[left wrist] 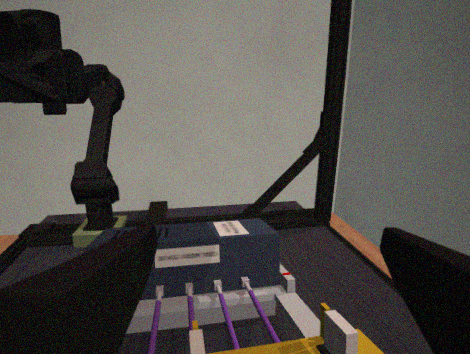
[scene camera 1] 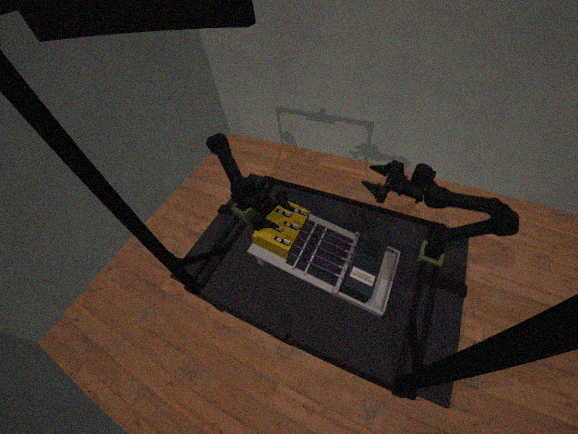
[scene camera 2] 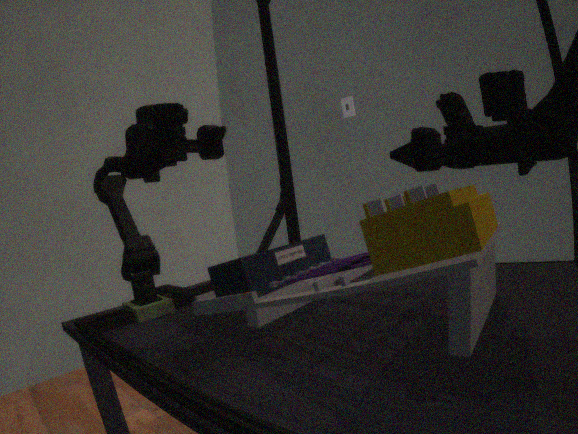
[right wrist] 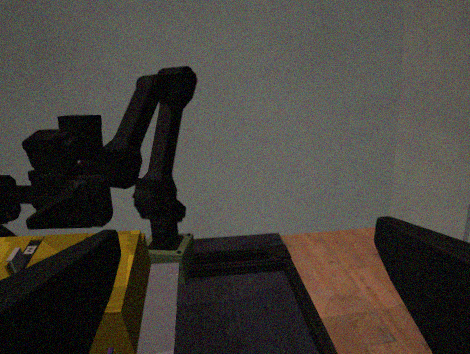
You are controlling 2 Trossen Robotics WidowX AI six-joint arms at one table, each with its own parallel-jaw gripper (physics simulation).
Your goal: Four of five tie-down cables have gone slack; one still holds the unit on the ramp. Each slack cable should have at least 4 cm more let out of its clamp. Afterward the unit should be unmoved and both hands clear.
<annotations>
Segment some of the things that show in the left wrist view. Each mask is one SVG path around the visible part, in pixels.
The left gripper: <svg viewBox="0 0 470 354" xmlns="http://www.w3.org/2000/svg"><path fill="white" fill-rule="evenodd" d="M386 227L381 238L380 252L395 286L433 354L470 354L470 256L399 228ZM156 226L154 224L143 224L55 267L1 288L0 354L118 354L149 279L157 250Z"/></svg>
The right gripper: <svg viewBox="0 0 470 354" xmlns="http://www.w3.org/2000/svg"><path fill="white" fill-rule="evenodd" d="M0 11L0 103L82 103L86 96L82 57L71 49L40 50L41 43L47 42L50 35L49 27L41 18L34 18L30 11Z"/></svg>
</annotations>
